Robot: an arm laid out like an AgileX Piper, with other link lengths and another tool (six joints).
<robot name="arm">
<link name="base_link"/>
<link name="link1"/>
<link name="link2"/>
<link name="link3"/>
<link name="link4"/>
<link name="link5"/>
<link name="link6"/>
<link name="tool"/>
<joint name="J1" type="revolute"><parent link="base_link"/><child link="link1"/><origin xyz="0 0 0.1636" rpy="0 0 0"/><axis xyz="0 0 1"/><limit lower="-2.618" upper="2.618"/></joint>
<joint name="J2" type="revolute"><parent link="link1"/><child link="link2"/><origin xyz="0 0 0" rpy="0 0 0"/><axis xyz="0 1 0"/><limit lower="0" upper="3.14"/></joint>
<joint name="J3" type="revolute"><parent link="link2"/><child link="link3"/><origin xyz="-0.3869 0 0.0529" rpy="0 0 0"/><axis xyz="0 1 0"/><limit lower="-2.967" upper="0"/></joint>
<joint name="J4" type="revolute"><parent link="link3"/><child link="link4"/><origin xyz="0.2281 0 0.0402" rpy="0 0 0"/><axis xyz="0.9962 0 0.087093"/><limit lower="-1.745" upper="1.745"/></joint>
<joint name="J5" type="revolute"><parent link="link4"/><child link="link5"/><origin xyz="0 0 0" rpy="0 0 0"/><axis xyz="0 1 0"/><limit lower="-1.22" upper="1.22"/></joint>
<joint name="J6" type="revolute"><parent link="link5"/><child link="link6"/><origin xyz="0.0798 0 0.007" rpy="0 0 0"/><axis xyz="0.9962 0 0.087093"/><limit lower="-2.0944" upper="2.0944"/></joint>
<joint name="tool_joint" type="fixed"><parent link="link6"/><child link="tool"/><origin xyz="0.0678 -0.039 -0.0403" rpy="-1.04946 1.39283 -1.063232"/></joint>
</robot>
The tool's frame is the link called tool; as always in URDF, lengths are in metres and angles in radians.
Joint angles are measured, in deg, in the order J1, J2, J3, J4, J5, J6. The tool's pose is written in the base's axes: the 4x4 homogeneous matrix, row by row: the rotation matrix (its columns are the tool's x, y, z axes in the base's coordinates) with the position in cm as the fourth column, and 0 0 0 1 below. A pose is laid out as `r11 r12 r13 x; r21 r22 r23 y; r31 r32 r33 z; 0 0 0 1`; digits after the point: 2 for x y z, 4 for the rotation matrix.
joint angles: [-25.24 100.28 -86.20 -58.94 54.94 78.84]
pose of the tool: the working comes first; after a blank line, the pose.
Where each joint sits with the arm in this pose, in the base's axes (m; each line is computed from the numbers above, not from the rounded line before):
J1: 0.0000 0.0000 0.1636
J2: 0.0000 0.0000 0.1636
J3: 0.1095 -0.0516 0.5348
J4: 0.3185 -0.1501 0.5183
J5: 0.3185 -0.1501 0.5183
J6: 0.3308 -0.2181 0.4777
the tool: 0.2980 -0.2564 0.4056

-0.2455 0.9582 0.1471 29.80; 0.4649 0.2495 -0.8495 -25.64; -0.8506 -0.1402 -0.5067 40.56; 0 0 0 1
